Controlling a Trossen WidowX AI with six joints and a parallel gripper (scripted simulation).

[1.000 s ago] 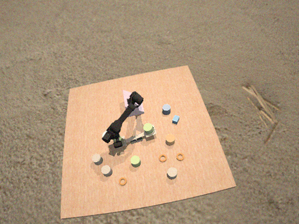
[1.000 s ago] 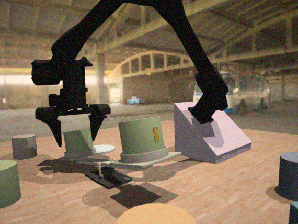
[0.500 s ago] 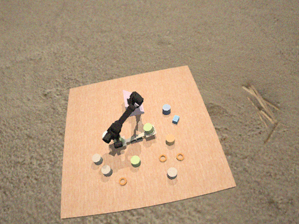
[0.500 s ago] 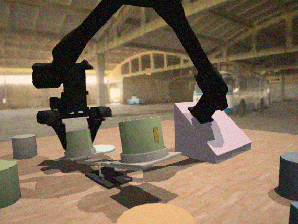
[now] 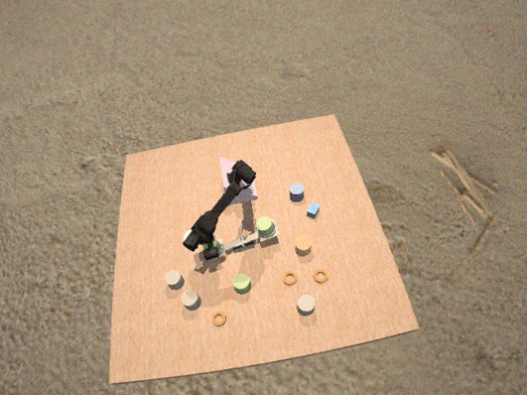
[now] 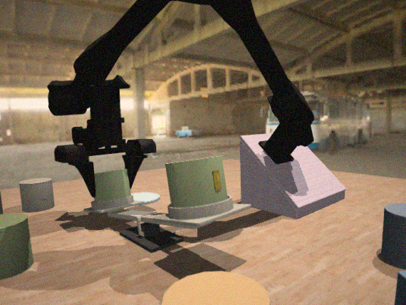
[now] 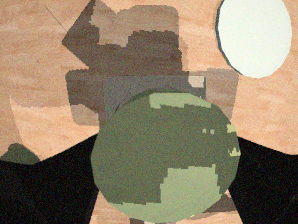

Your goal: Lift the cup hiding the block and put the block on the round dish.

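Now: gripper tip 10 cm past the pale round dish, 9 cm to the left of it and 5 cm above it. Also, from my gripper tip: small balance (1 cm behind, 14 cm to the left, 1 cm below); then orange cylinder (9 cm ahead, 42 cm to the left, 1 cm below); then small block (1 cm below).
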